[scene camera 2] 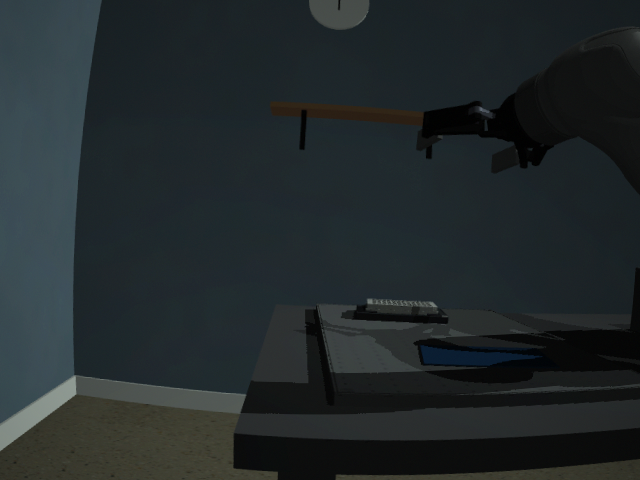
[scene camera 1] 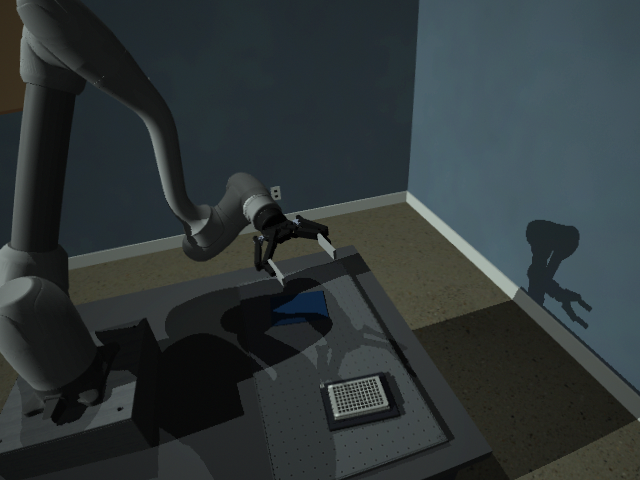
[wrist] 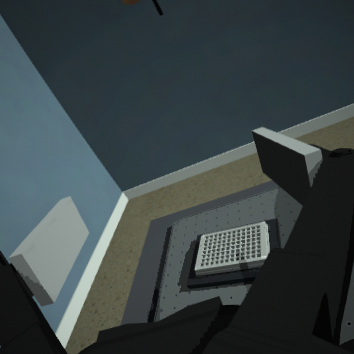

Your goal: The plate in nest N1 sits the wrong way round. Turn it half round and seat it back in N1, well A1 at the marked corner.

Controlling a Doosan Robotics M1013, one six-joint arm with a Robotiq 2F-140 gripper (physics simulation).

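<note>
A white well plate (scene camera 1: pixel 357 396) (scene camera 2: pixel 401 306) (wrist: pixel 232 248) with a grid of wells lies flat in a dark nest (scene camera 1: pixel 356 425) (scene camera 2: pixel 398 317) (wrist: pixel 215 282) on the perforated board. A small light spot shows at one nest corner in scene camera 1. The well lettering is too small to read. My gripper (scene camera 1: pixel 306 265) (scene camera 2: pixel 463 153) (wrist: pixel 165 183) is open and empty, its pale finger pads wide apart. It hangs tilted, high above the board and away from the plate, over the end where the blue patch lies.
A flat blue rectangle (scene camera 1: pixel 300 308) (scene camera 2: pixel 465 356) lies on the perforated board (scene camera 1: pixel 305 444) (scene camera 2: pixel 356 379) (wrist: pixel 187 225), partly in the arm's shadow. The board lies on a grey table (scene camera 1: pixel 199 289) (scene camera 2: pixel 413 423) (wrist: pixel 140 280). The arm's base block (scene camera 1: pixel 147 382) stands at the left in scene camera 1.
</note>
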